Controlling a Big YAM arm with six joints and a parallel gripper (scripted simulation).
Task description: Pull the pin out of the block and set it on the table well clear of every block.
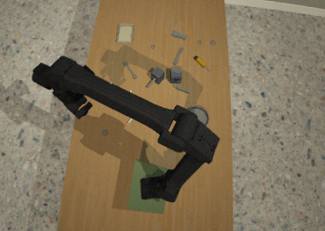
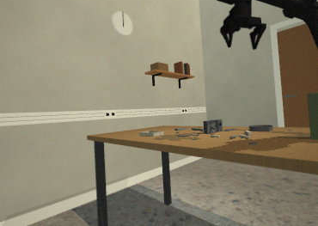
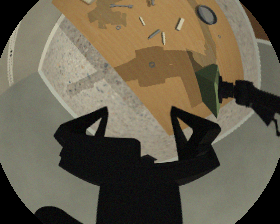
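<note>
Right now my hand is 320 mm above the slim grey pin, 290 mm to the left of it and 250 mm short of it. Round my hand: shallow tray 580 mm ahead, 350 mm below, 150 mm to the right; round dish 500 mm to the right, 340 mm below, 40 mm ahead; white stick 350 mm below, 300 mm to the right, 70 mm ahead.
</note>
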